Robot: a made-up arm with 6 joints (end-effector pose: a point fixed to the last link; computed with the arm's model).
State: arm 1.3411 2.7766 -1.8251 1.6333 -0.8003 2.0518
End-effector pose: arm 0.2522 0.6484 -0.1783 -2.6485 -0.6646 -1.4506
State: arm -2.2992 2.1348 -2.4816 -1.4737 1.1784 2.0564
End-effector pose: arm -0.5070 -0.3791 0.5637 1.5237 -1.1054 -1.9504
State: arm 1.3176 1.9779 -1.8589 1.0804 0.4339 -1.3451
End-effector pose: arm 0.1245 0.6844 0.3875 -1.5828 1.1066 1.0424
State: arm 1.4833 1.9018 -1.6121 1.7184 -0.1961 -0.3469
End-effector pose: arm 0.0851 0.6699 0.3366 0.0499 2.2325 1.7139
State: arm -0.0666 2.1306 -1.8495 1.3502 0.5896 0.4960
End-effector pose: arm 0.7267 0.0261 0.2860 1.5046 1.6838 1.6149
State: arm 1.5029 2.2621 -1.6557 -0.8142 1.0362 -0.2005
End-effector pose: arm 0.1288 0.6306 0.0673 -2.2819 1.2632 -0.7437
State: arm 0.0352 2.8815 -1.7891 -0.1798 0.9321 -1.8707
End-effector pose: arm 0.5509 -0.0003 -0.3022 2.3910 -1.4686 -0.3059
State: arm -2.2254 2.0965 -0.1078 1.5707 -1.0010 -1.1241
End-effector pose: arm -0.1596 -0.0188 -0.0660 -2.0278 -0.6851 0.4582
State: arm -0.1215 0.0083 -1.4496 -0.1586 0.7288 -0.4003
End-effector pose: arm -0.2889 0.0208 0.6112 -0.0537 0.7833 -0.6483
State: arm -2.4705 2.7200 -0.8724 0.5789 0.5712 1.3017
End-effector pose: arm -0.1580 -0.1772 -0.2944 -2.0489 1.4640 -0.6517
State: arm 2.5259 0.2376 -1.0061 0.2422 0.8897 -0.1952
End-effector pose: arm -0.0251 -0.0135 0.5202 -1.9989 0.3958 1.9452
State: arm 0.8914 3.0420 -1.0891 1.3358 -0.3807 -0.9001
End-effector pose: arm 0.2057 0.1761 -0.4298 -0.7608 2.9126 -0.6322
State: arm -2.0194 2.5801 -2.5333 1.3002 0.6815 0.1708
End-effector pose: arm -0.2811 -0.7759 0.2629 1.6929 0.2364 0.1075
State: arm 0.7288 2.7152 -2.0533 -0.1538 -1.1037 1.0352
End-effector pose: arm 0.5902 0.5520 0.0764 -0.0002 1.1902 1.5889
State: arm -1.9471 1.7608 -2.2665 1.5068 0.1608 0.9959
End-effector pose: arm -0.1731 -0.4979 0.7445 0.8861 -0.4905 0.5866
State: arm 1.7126 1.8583 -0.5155 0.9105 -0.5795 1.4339
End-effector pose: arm 0.0048 0.3847 -0.0261 0.9678 2.6154 1.1786
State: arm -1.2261 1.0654 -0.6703 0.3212 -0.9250 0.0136
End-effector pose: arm 0.0848 -0.3382 0.4165 0.8601 0.6090 -1.0493
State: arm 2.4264 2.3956 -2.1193 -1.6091 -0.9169 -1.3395
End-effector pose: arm -0.6468 0.4181 0.2343 -0.1253 -1.7295 0.4245
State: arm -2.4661 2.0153 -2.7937 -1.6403 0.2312 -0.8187
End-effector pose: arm -0.4159 -0.2930 0.8025 -0.2384 -0.7317 1.2145
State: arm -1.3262 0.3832 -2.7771 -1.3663 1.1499 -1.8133
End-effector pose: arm -0.2808 0.6196 0.5243 -1.3190 -0.5783 2.0207
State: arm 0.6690 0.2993 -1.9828 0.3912 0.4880 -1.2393
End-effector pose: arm -0.3362 -0.2345 0.7310 -0.3073 0.0562 -0.1961
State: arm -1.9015 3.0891 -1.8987 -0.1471 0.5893 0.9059
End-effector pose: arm -0.1902 -0.5196 -0.4088 -2.9200 -0.6860 0.0108
